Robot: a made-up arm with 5 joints.
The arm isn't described. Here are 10 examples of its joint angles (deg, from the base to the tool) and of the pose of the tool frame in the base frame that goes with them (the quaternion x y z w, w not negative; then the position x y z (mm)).
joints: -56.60 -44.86 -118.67 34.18 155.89
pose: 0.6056 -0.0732 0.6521 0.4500 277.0 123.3 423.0
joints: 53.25 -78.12 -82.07 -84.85 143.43
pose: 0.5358 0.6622 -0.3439 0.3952 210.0 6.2 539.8
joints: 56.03 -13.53 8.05 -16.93 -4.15
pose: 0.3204 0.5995 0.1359 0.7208 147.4 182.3 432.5
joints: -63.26 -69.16 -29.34 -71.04 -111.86
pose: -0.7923 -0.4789 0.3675 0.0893 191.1 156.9 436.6
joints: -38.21 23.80 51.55 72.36 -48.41
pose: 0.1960 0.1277 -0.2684 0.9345 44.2 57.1 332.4
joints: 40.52 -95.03 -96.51 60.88 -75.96
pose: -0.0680 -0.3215 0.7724 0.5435 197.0 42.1 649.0
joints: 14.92 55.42 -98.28 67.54 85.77
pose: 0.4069 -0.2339 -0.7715 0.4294 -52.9 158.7 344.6
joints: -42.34 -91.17 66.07 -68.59 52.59
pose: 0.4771 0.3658 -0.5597 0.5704 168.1 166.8 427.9
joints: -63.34 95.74 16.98 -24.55 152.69
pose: -0.4154 0.1186 0.3724 0.8214 -63.0 146.4 435.1
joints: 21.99 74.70 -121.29 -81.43 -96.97
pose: 0.3770 -0.3456 0.6139 0.6013 -43.9 189.8 412.6
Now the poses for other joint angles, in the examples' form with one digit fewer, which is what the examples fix.
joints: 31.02 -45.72 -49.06 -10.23 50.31
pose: -0.168 0.611 0.104 0.767 251 115 457
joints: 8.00 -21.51 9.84 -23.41 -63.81
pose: -0.114 0.093 -0.062 0.987 165 130 414
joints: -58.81 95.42 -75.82 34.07 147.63
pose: 0.123 -0.363 -0.339 0.859 -124 46 426
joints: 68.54 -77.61 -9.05 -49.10 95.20
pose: 0.542 0.790 0.007 0.286 195 53 489
